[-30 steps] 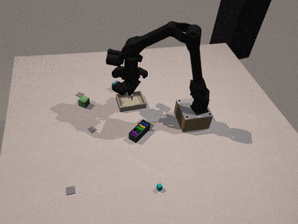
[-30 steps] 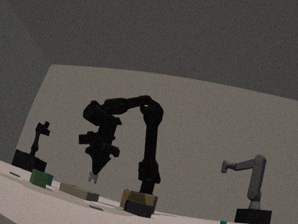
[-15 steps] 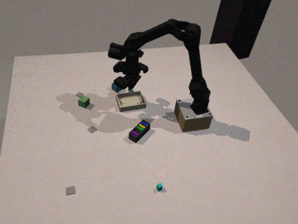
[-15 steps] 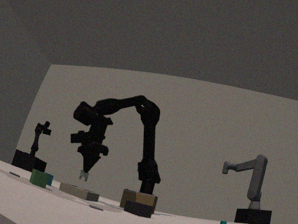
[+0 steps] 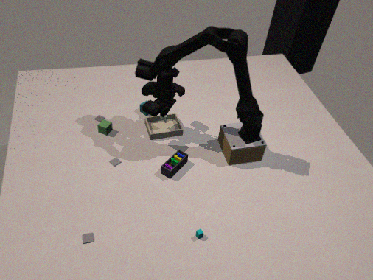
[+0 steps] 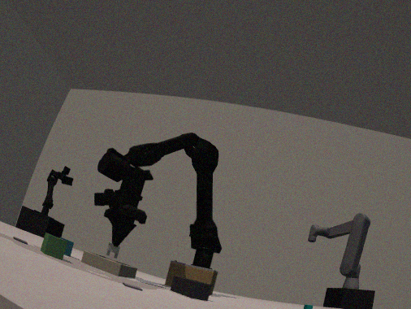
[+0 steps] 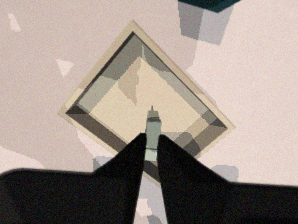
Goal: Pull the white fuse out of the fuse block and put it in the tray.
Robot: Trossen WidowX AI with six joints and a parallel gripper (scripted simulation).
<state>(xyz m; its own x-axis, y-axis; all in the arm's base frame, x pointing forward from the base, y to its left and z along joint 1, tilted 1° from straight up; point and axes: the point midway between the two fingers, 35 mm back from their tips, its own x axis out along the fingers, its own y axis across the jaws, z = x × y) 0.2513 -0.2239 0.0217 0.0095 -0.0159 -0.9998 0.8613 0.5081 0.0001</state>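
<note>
Now: the white fuse 1 cm below my gripper tip. The rest, counted from my gripper tip: green cube 22 cm ahead, 6 cm to the right, 5 cm below; then beige tray 6 cm below.
</note>
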